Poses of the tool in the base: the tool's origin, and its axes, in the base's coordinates. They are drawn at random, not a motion.
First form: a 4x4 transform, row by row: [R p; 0 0 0 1], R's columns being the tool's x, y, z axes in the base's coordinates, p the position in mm. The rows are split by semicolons.
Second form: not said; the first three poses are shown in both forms.
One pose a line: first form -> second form
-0.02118 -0.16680 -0.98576 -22.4; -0.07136 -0.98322 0.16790 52.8; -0.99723 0.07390 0.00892 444.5; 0 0 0 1 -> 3.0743 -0.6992 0.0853 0.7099 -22.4 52.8 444.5
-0.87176 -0.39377 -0.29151 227.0; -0.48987 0.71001 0.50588 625.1; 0.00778 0.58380 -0.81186 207.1; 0 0 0 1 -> 2.9789 0.2406 -0.9241 -0.2967 227.0 625.1 207.1
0.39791 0.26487 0.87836 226.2; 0.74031 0.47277 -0.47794 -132.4; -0.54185 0.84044 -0.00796 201.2; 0 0 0 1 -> 1.6395 0.6607 0.7118 0.2383 226.2 -132.4 201.2
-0.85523 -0.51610 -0.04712 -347.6; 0.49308 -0.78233 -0.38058 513.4; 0.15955 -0.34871 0.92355 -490.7; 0 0 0 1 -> 2.6002 0.0309 -0.2005 0.9792 -347.6 513.4 -490.7
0.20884 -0.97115 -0.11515 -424.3; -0.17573 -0.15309 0.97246 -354.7; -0.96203 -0.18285 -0.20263 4.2; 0 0 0 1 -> 2.1815 -0.7051 0.5169 0.4855 -424.3 -354.7 4.2
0.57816 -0.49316 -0.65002 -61.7; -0.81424 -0.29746 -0.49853 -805.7; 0.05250 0.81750 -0.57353 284.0; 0 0 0 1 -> 2.2737 0.8624 -0.4604 -0.2104 -61.7 -805.7 284.0
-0.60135 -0.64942 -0.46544 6.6; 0.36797 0.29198 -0.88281 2.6; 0.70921 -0.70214 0.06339 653.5; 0 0 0 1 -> 2.2434 0.1155 -0.7508 0.6503 6.6 2.6 653.5
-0.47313 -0.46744 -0.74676 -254.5; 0.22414 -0.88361 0.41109 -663.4; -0.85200 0.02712 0.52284 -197.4; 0 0 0 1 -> 2.7312 -0.4812 0.1319 0.8667 -254.5 -663.4 -197.4
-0.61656 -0.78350 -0.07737 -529.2; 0.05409 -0.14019 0.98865 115.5; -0.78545 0.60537 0.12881 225.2; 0 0 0 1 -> 2.5217 -0.3299 0.6095 0.7209 -529.2 115.5 225.2
